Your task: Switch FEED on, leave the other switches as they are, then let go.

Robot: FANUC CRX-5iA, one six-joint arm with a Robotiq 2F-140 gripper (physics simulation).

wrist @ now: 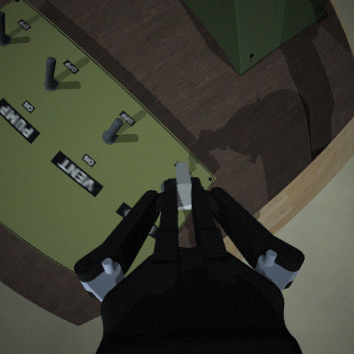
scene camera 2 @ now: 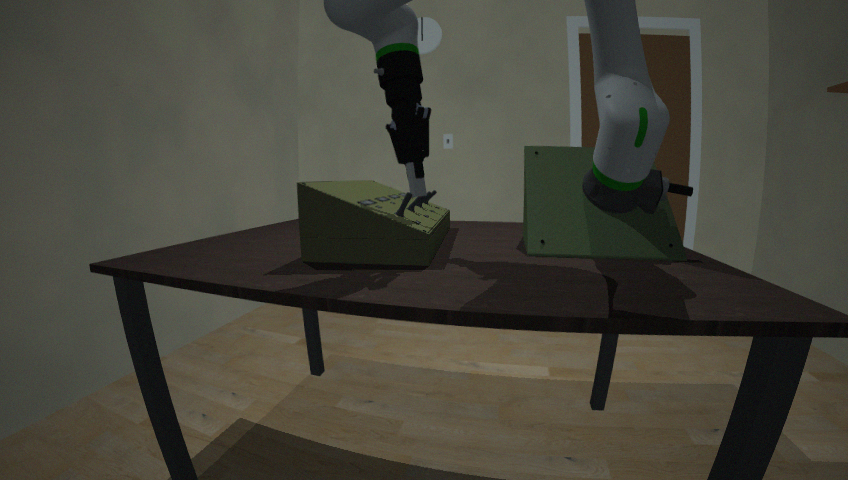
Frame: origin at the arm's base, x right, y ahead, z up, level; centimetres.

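Seen in the pictures: gripper, fingertip midpoint: [wrist: 181, 171] [scene camera 2: 418, 196]; arm's base, origin of the base link: [scene camera 2: 612, 189].
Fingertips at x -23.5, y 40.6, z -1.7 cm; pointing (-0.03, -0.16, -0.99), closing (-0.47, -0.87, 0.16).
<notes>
Offsets run from my fingertips to a thing's top centre. "pt": to the spot under its first point. Level surfaces: height alone.
The green sloped console [scene camera 2: 357, 231] [wrist: 30, 185] carries a row of grey toggle levers. The FEED lever {dx -1.8, dy +2.3, dz +0.9 cm} [scene camera 2: 405, 205], nearest the scene camera, stands more upright than the levers beyond it. In the wrist view it is mostly hidden behind the fingers, as is its label. The VENT lever {dx +9.9, dy +4.7, dz +0.3 cm} [wrist: 113, 131] and the PUMP lever {dx +21.6, dy +7.6, dz +0.3 cm} [wrist: 50, 74] lean to their OFF side. My gripper [scene camera 2: 418, 193] [wrist: 181, 171] is shut and empty, with its pale fingertips low over the console at the FEED lever's OFF side. Whether they touch the lever cannot be told.
Another lever {pt dx +32.7, dy +10.6, dz -1.9 cm} [wrist: 2, 30] stands at the wrist view's left edge. A larger green stand [scene camera 2: 556, 202] [wrist: 235, 30] is on the dark table {dz -12.4 cm} [scene camera 2: 238, 255] [wrist: 150, 65] to the right, with part of the arm [scene camera 2: 627, 130] in front of it. The console's end is close beside the fingers.
</notes>
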